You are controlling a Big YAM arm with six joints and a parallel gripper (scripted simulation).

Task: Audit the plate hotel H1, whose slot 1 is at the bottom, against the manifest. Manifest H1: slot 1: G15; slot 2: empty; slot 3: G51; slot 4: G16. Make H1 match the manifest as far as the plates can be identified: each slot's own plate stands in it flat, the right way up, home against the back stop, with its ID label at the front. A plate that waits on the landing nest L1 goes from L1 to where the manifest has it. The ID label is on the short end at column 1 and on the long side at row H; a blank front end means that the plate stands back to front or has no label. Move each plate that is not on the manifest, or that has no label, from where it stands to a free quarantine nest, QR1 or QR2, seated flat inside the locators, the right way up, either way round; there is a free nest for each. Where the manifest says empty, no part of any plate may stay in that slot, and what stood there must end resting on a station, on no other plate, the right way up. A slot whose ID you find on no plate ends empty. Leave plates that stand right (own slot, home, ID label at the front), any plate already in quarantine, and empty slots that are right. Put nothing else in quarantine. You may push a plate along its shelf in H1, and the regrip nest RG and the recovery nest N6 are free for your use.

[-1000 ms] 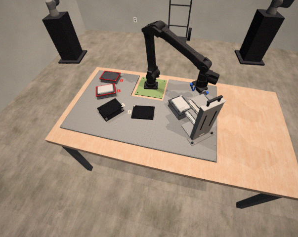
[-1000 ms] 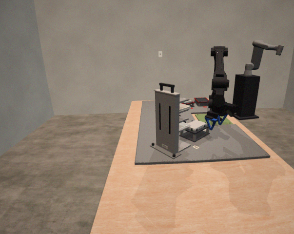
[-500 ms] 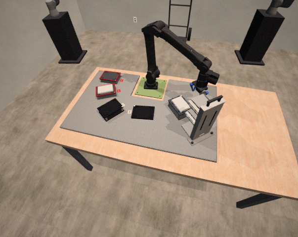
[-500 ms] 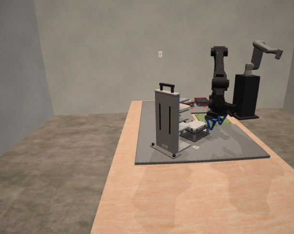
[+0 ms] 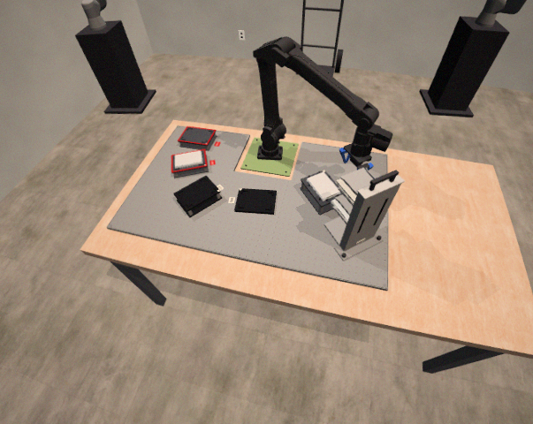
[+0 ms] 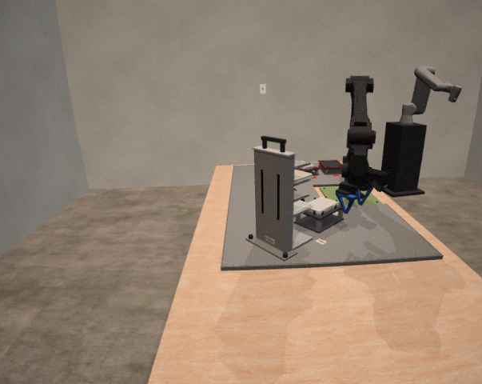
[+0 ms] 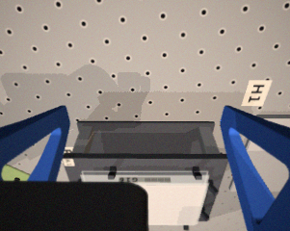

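My hand is 7 cm short of the dark raised RG nest, 12 cm to the left of it and 5 cm above it. From my hand the other things lie so: black N6 nest: 12 cm ahead, 39 cm to the right, 10 cm below; white plate labelled G51: 22 cm ahead, 3 cm to the right, 11 cm above; H1 tag: 12 cm ahead, 3 cm to the left, 10 cm below.
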